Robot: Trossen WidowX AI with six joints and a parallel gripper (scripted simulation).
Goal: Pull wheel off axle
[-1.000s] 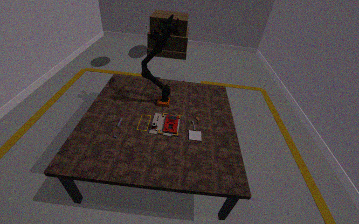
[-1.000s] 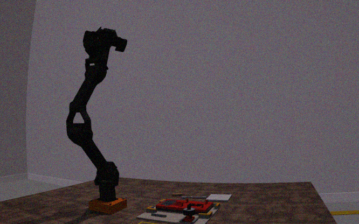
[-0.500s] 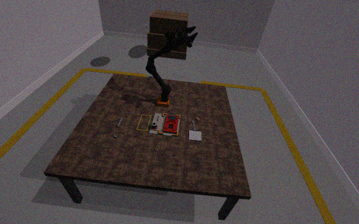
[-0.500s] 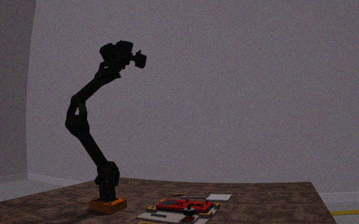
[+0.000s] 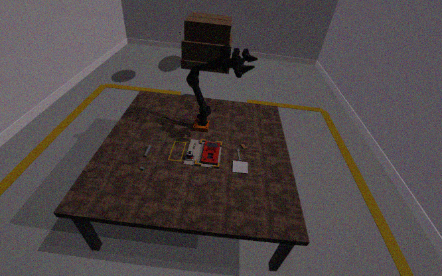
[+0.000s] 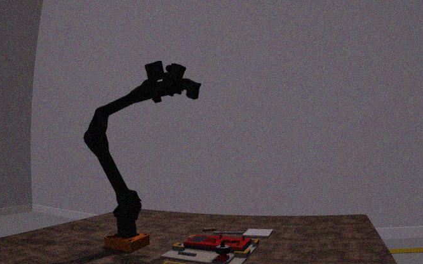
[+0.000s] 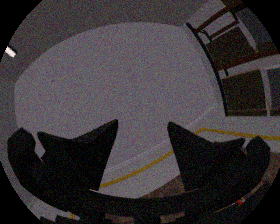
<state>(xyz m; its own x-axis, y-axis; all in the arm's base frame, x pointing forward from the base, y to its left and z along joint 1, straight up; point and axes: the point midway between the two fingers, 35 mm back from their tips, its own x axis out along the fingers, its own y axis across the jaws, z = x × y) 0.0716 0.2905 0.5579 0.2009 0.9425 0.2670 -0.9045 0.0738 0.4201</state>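
The dark wheel lies 280 mm ahead of my gripper tip, 290 mm to the right of it and 570 mm below it. From my gripper tip the other things lie so: small tan piece 40 mm ahead, 30 mm to the left, 600 mm below; white tile 240 mm ahead, 50 mm to the left, 600 mm below; small grey part 320 mm ahead, 570 mm to the right, 600 mm below.
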